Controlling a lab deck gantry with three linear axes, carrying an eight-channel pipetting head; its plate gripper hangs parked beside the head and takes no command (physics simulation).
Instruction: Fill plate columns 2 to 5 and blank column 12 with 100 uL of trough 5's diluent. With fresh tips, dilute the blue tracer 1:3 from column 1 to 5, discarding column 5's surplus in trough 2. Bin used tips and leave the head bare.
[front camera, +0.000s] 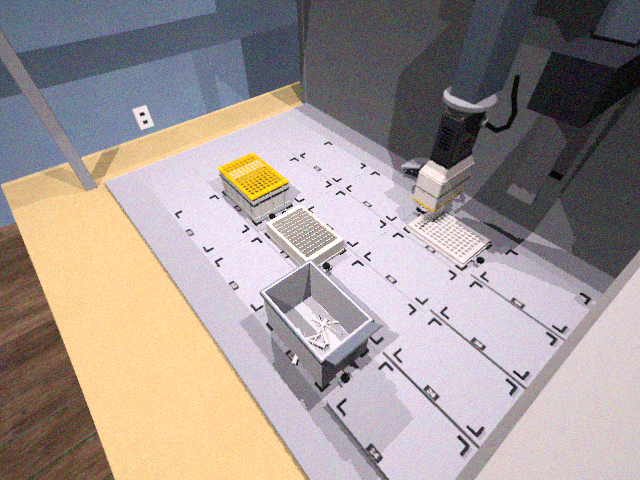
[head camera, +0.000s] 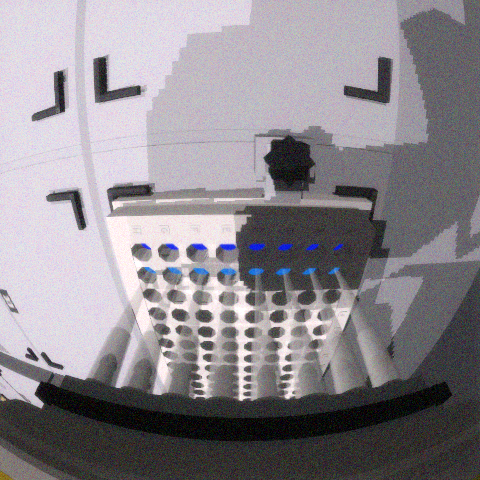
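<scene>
The eight-channel head (front camera: 442, 186) stands low over the far-left end of the white well plate (front camera: 474, 254) (head camera: 175, 220). Its pale tips (front camera: 428, 215) (head camera: 370, 350) slant down to column 2 in the head view; their ends are hard to make out. Column 1 (head camera: 257, 247) shows deep blue liquid and column 2 (head camera: 256, 271) lighter blue. The wells beyond show no blue. A small grey part (front camera: 410, 170) beside the head may be the parked plate gripper; its fingers cannot be made out. The yellow tip rack (front camera: 266, 191), the white trough reservoir (front camera: 329, 253) and the grey bin (front camera: 289, 330) stand apart from the head.
Several used tips (front camera: 323, 330) lie inside the bin. A black knob (front camera: 480, 260) (head camera: 289, 159) sits at the plate's near end. Black corner brackets mark the deck positions. A grey post (front camera: 51, 118) stands at the left, and a dark wall runs behind the head.
</scene>
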